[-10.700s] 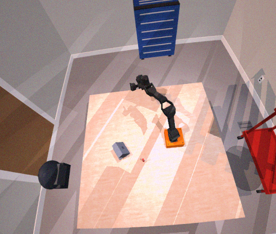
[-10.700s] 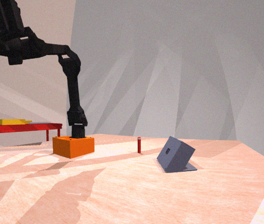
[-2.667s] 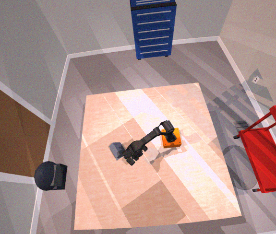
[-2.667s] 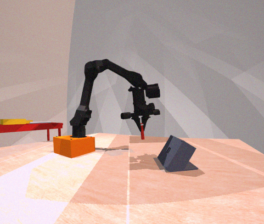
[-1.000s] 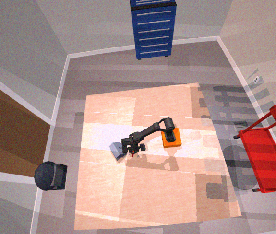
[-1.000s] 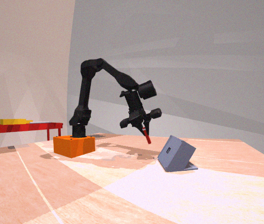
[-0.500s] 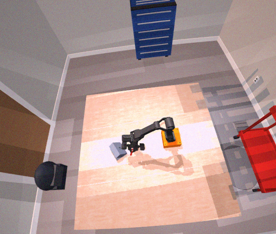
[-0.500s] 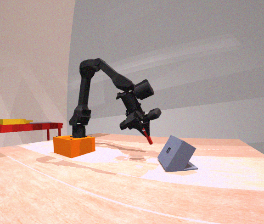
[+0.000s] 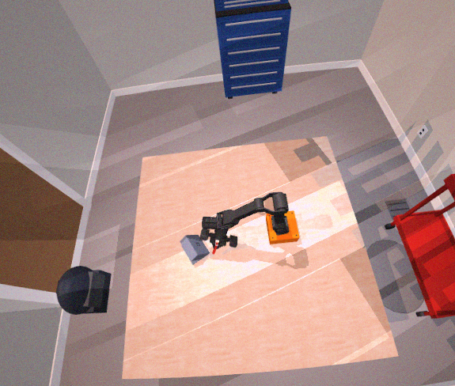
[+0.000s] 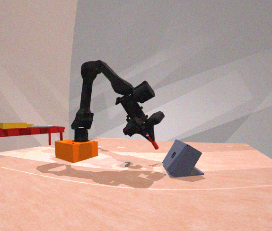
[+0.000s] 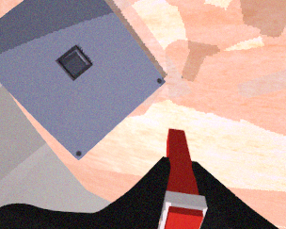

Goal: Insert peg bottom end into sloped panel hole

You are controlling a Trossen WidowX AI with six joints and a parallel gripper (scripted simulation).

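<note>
Right now the grey sloped panel is 110 mm ahead of my gripper tip, 50 mm to the right of it and 50 mm below it. Also, from my gripper tip: red square-sided peg (10 mm to the right, 10 mm behind, 10 mm above).
</note>
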